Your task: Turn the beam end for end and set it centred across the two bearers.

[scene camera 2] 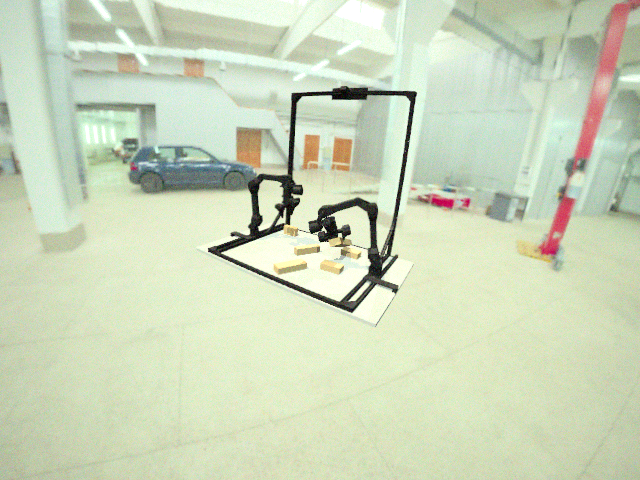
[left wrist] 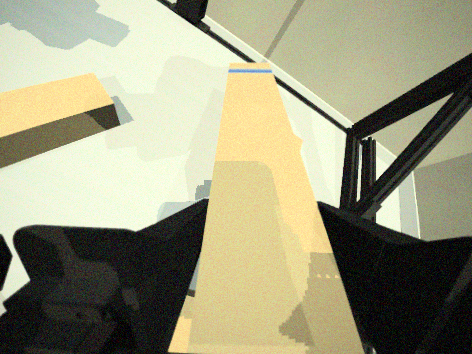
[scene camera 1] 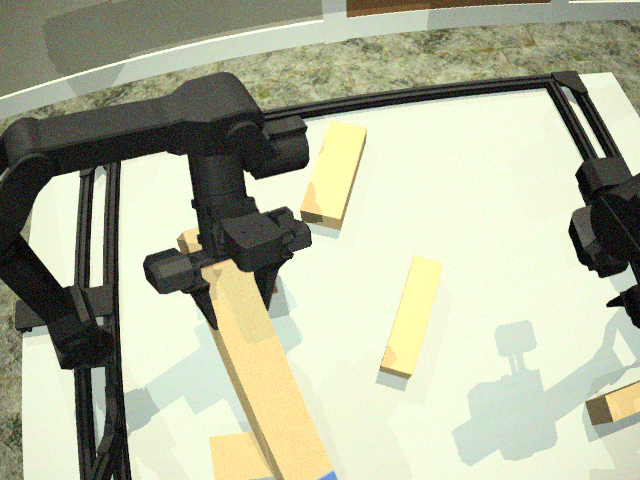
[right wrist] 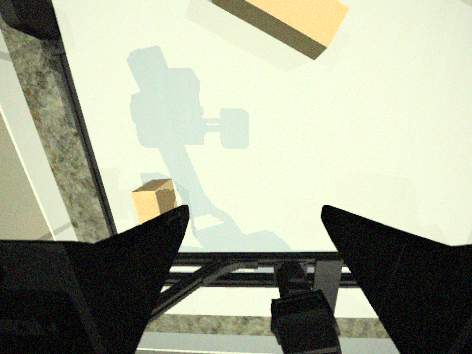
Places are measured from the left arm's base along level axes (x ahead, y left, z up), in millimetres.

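Pixels of known places: left gripper, fingertip midpoint: (left wrist: pixel 261 206) (scene camera 1: pixel 240 319); right gripper, fingertip midpoint: (scene camera 2: pixel 287 216) (right wrist: pixel 254 211); left arm's base, link origin: (scene camera 2: pixel 374 274) (left wrist: pixel 356 315) (scene camera 1: pixel 94 347); right arm's base, link origin: (scene camera 2: pixel 254 235) (right wrist: pixel 289 273).
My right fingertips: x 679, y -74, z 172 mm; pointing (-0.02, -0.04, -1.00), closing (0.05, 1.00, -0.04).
Ahead of a thing's pixels: the offset from my right fingertips to its top centre.
The beam (scene camera 1: pixel 268 366) (scene camera 2: pixel 339 241) (left wrist: pixel 250 125) is long and pale wooden, with a blue band near its end at the bottom edge of scene camera 1. My left gripper (scene camera 1: pixel 241 316) (left wrist: pixel 261 206) is shut on it near the other end. The beam is raised above the table; contact with the blocks is not clear. Two blocks look like the bearers: one @[dx -445, dy -112, dz -153 mm] (scene camera 1: pixel 235 457) (scene camera 2: pixel 351 252) lies partly under the beam, the other @[dx -445, dy +148, dz -154 mm] (scene camera 2: pixel 331 266) is mostly hidden by the left gripper and beam in scene camera 1. My right gripper (right wrist: pixel 254 211) is open and empty.
Other wooden blocks lie on the table: one @[dx -262, dy +296, dz -154 mm] (scene camera 1: pixel 336 173) (scene camera 2: pixel 290 267) at the upper middle of scene camera 1, a narrow one @[dx -202, dy +38, dz -148 mm] (scene camera 1: pixel 413 315) (scene camera 2: pixel 307 250) (right wrist: pixel 300 22) right of the beam, and one @[dx +85, dy -163, dz -128 mm] (scene camera 1: pixel 628 403) (scene camera 2: pixel 290 230) (right wrist: pixel 147 206) at the lower right. A black frame (scene camera 1: pixel 423 94) borders the table.
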